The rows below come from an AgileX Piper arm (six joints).
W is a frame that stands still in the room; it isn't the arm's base.
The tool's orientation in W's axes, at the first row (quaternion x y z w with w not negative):
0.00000, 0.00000, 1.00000, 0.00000
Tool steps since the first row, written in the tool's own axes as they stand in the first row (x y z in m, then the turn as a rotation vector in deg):
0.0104, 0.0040, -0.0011, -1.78, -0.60, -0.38
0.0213, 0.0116, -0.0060, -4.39, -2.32, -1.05
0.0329, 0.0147, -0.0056, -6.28, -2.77, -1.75
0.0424, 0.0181, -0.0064, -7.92, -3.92, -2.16
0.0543, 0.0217, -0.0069, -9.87, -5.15, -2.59
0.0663, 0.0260, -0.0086, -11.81, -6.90, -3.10
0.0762, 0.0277, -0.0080, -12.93, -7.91, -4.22
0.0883, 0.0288, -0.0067, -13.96, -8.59, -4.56
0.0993, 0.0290, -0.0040, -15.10, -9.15, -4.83
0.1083, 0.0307, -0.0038, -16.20, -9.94, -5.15
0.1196, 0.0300, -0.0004, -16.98, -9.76, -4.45
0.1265, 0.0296, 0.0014, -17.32, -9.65, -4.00
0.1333, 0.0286, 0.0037, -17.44, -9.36, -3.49
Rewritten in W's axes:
-0.0104, -0.0040, -0.0011, 1.78, 0.60, -0.38
-0.0213, -0.0116, -0.0060, 4.39, 2.32, -1.05
-0.0329, -0.0147, -0.0056, 6.28, 2.77, -1.75
-0.0424, -0.0181, -0.0064, 7.92, 3.92, -2.16
-0.0543, -0.0217, -0.0069, 9.87, 5.15, -2.59
-0.0663, -0.0260, -0.0086, 11.81, 6.90, -3.10
-0.0762, -0.0277, -0.0080, 12.93, 7.91, -4.22
-0.0883, -0.0288, -0.0067, 13.96, 8.59, -4.56
-0.0993, -0.0290, -0.0040, 15.10, 9.15, -4.83
-0.1083, -0.0307, -0.0038, 16.20, 9.94, -5.15
-0.1196, -0.0300, -0.0004, 16.98, 9.76, -4.45
-0.1265, -0.0296, 0.0014, 17.32, 9.65, -4.00
-0.1333, -0.0286, 0.0037, 17.44, 9.36, -3.49

